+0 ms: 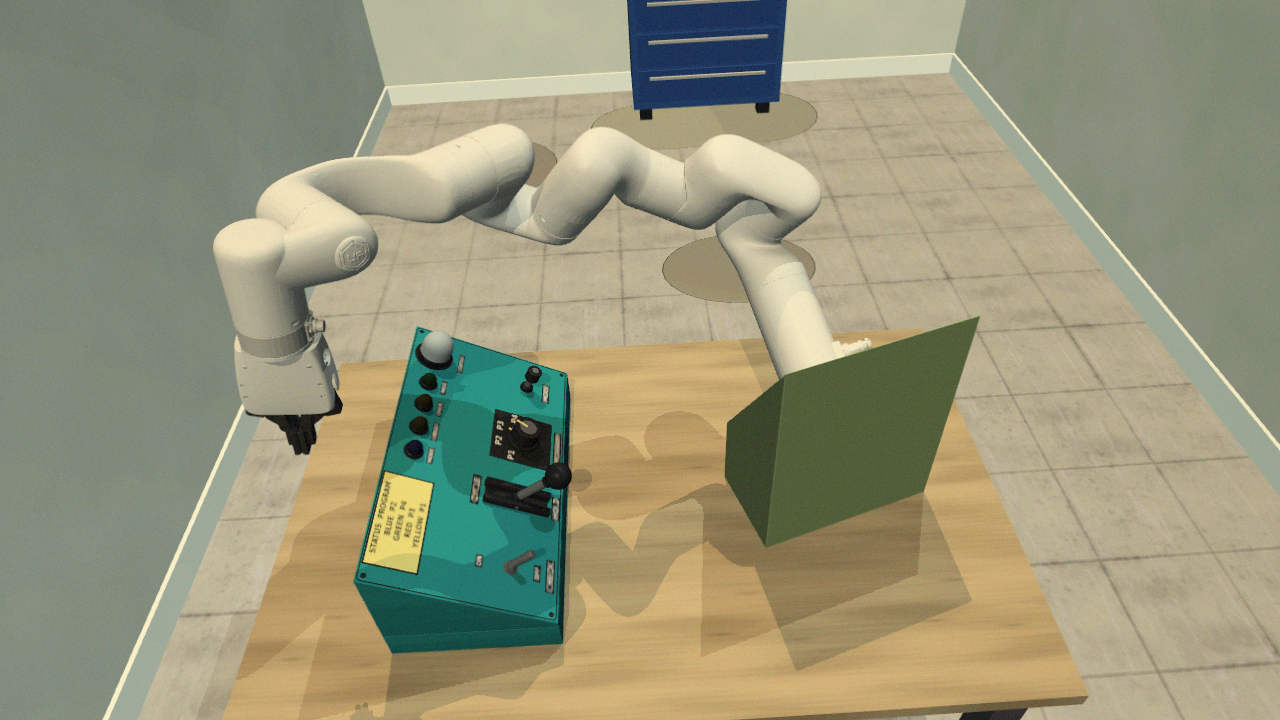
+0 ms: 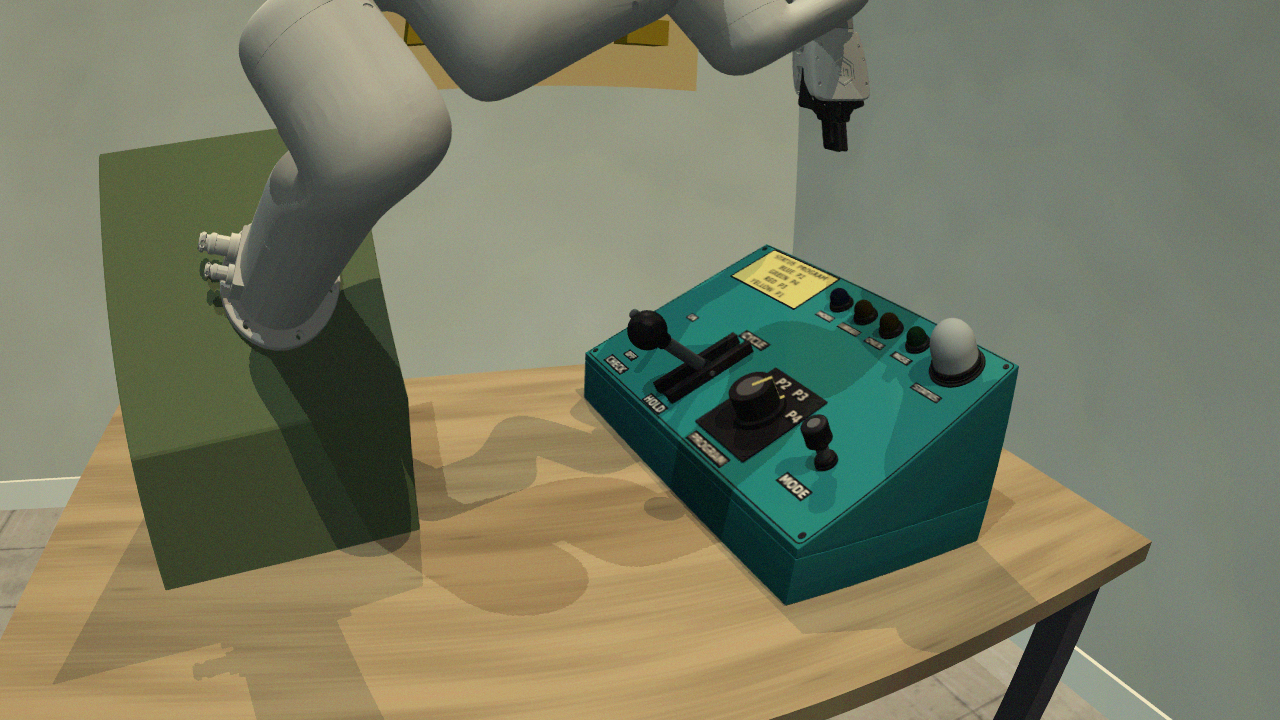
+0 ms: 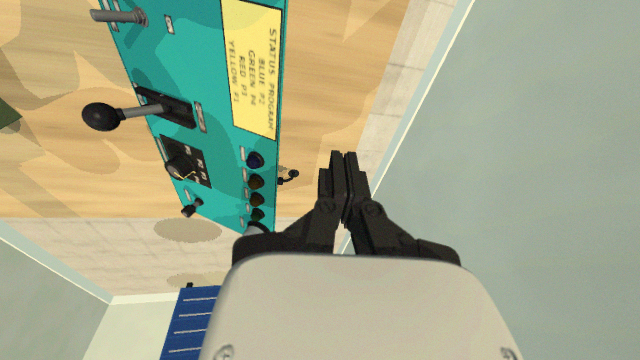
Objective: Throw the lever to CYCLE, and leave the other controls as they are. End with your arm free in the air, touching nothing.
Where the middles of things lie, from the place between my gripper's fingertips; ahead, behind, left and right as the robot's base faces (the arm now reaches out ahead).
Labels:
My gripper is now 16 cm past the teal console (image 2: 918,411), 13 cm to the left of it and 24 cm above it. From my hand the other things lie so: program dial (image 2: 757,403): 25 cm behind, 18 cm to the right, 23 cm below; then mode control (image 2: 815,429): 27 cm behind, 30 cm to the right, 23 cm below.

